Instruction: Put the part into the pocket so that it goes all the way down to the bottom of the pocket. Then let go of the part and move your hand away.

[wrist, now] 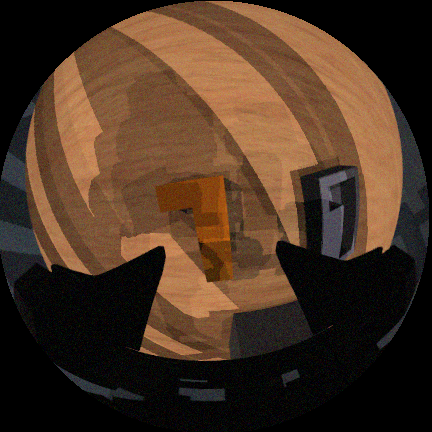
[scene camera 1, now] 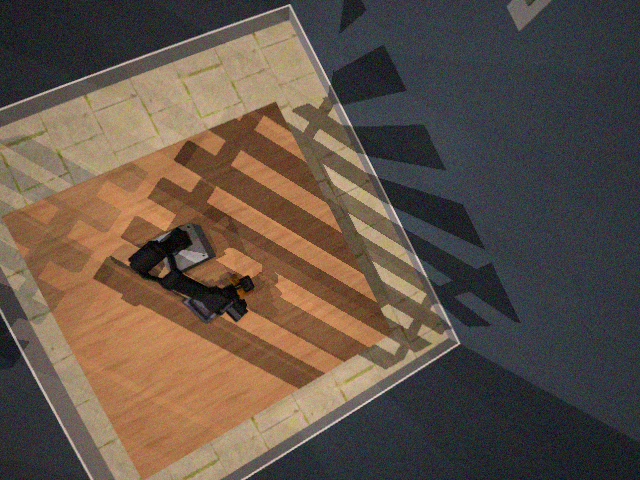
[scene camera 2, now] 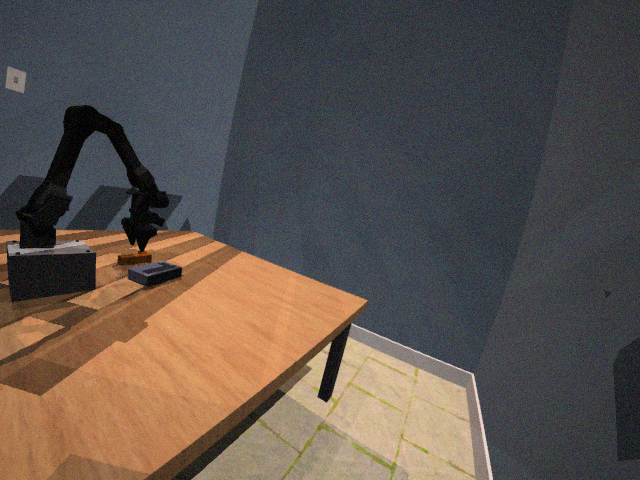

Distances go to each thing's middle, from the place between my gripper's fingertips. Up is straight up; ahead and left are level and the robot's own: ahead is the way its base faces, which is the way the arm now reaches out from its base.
My gripper is now 40 mm above the orange L-shaped part (wrist: 206,195) and 20 mm to the right of it. Round my hand: dark grey pocket block (scene camera 2: 151,274): 170 mm to the right, 40 mm below, 10 mm ahead.
